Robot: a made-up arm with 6 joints.
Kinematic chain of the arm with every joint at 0, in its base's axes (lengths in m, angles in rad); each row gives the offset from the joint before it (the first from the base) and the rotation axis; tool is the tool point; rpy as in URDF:
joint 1: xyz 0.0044 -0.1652 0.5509 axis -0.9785 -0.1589 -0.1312
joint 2: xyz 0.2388 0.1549 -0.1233 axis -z
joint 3: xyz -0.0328 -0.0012 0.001 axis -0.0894 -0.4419 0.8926
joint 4: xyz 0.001 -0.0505 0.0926 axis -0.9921 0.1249 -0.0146
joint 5: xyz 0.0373 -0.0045 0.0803 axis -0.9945 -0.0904 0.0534
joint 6: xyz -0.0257 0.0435 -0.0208 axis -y
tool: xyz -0.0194 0.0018 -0.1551 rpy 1.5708 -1.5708 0
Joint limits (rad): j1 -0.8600..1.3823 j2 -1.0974..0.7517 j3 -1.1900..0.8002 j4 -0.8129..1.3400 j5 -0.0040..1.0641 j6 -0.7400..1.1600
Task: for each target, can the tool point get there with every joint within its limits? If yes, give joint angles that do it. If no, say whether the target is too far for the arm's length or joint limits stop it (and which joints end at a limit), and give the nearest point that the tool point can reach.
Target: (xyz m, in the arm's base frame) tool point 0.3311 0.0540 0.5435
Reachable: yes | joints -0.6766 -0.8702 0.3914 -0.0950 0.6739 0.4126
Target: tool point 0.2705 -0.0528 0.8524
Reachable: no: joint limits stop it (at a limit: joint 1, joint 2, joint 3, joint 4, joint 5) | nearest point 0.2703 -0.0323 0.7568 | short by 0.098 m
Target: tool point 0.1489 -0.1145 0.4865
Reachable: yes | joints -0.2022 -0.4890 -0.8222 0.5463 0.3928 -0.2873
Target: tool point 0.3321 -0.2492 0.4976
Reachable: yes | joints 0.9071 -0.7235 0.4575 -0.3831 0.9118 -0.3494
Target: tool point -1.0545 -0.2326 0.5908
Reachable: no: too far | nearest point 0.0089 -0.0508 0.6034 | short by 1.079 m
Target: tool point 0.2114 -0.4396 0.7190
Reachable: no: joint limits stop it (at a limit: joint 1, joint 3, joint 5) | nearest point 0.2355 -0.3071 0.6227 | short by 0.166 m
